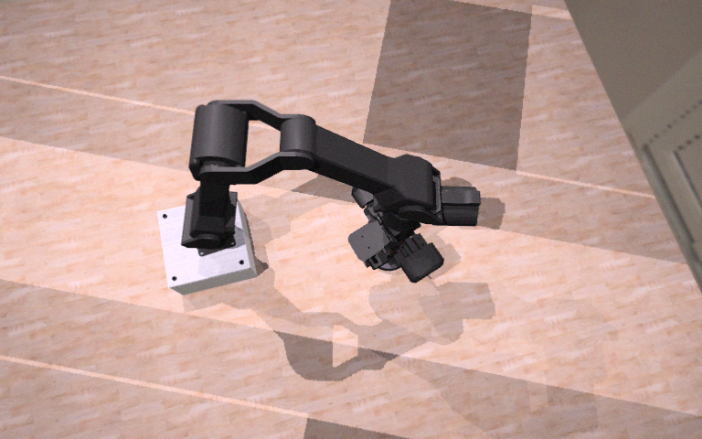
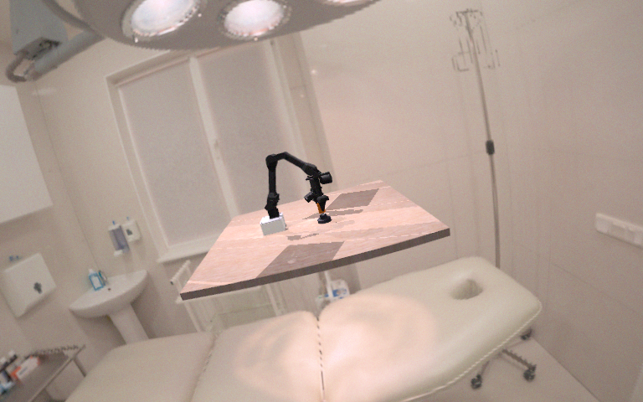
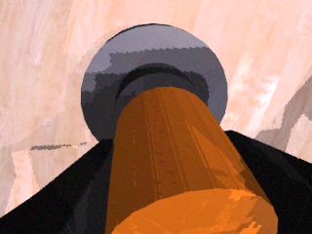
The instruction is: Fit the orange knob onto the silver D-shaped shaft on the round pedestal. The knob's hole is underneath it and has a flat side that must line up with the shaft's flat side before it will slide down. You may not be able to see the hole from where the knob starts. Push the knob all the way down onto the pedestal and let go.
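Now: gripper tip 30 mm below the orange knob. From my gripper tip the other things lie so: round pedestal: 40 mm below.
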